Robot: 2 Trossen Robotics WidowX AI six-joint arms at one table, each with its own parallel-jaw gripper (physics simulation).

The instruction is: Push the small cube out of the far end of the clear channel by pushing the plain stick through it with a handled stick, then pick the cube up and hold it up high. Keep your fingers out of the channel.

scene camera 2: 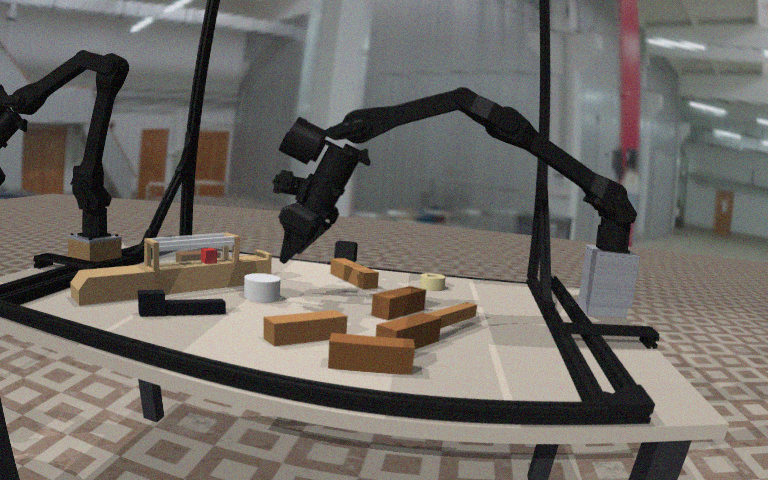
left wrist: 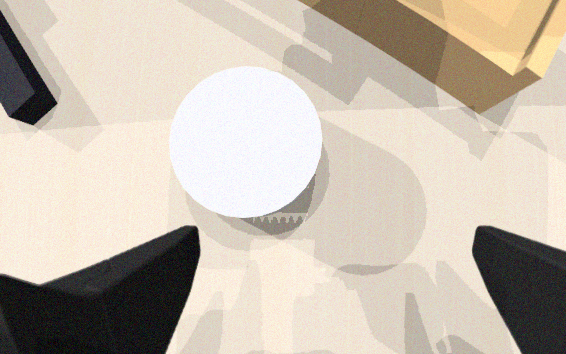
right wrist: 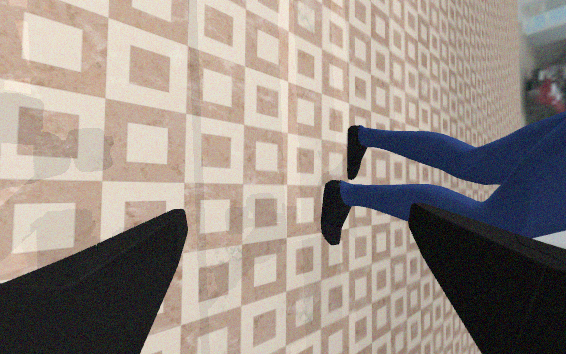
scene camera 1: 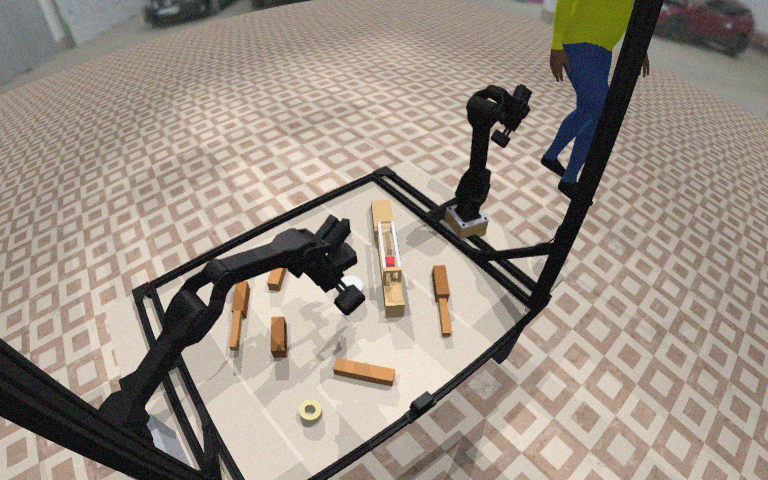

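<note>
The clear channel [scene camera 1: 395, 248] [scene camera 2: 189, 241] sits on a long wooden base [scene camera 1: 394, 301] [scene camera 2: 196, 275] in the middle of the table. The small red cube [scene camera 1: 390, 261] [scene camera 2: 209, 255] lies inside it. The plain stick [scene camera 1: 388, 241] [scene camera 2: 187, 255] lies in the channel just beyond the cube. One handled stick [scene camera 1: 441, 297] lies to the right of the base, another [scene camera 1: 238, 308] [scene camera 2: 425, 325] at the far left. My left gripper [scene camera 1: 339, 278] [scene camera 2: 286, 254] is open and empty, hovering above a white cylinder [scene camera 1: 354, 282] [scene camera 2: 261, 287] [left wrist: 246, 141]. My right gripper [scene camera 1: 520, 102] [right wrist: 298, 216] is open and empty, raised high outside the table, facing the floor.
Several wooden blocks [scene camera 1: 364, 370] [scene camera 1: 278, 336] [scene camera 1: 276, 278] [scene camera 2: 371, 352] [scene camera 2: 305, 327] [scene camera 2: 398, 301] lie on the table. A pale ring [scene camera 1: 303, 410] [scene camera 2: 433, 284] lies near the front edge. A black frame [scene camera 1: 449, 383] borders the table. A person [scene camera 1: 584, 71] [right wrist: 404, 144] walks beside the right arm.
</note>
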